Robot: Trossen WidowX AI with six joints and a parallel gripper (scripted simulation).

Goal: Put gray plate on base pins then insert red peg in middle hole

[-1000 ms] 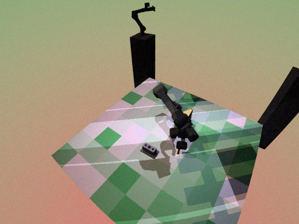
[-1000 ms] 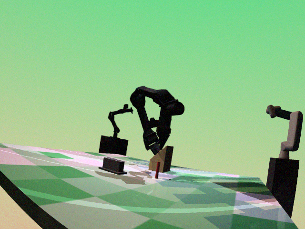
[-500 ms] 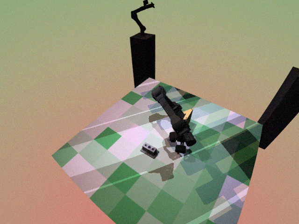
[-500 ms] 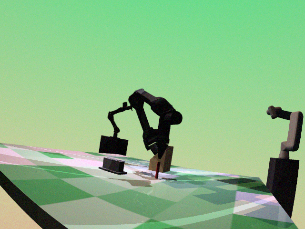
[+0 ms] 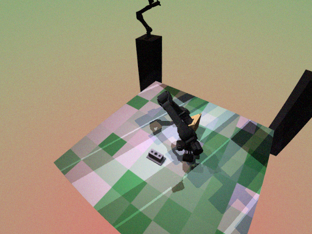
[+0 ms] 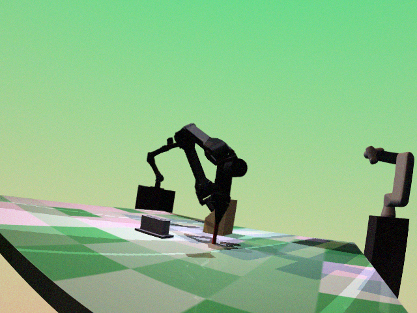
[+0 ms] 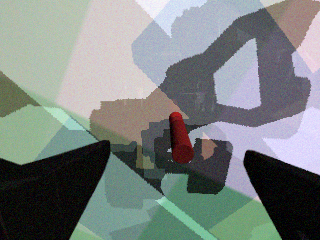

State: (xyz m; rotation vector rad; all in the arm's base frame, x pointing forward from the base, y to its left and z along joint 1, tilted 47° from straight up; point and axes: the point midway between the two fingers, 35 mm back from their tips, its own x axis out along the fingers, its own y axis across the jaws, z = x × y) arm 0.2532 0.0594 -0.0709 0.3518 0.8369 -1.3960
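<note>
The red peg is 40 mm below my gripper tip. From my gripper tip the other things lie so: gray plate 190 mm to the right, 80 mm ahead, 30 mm below.
</note>
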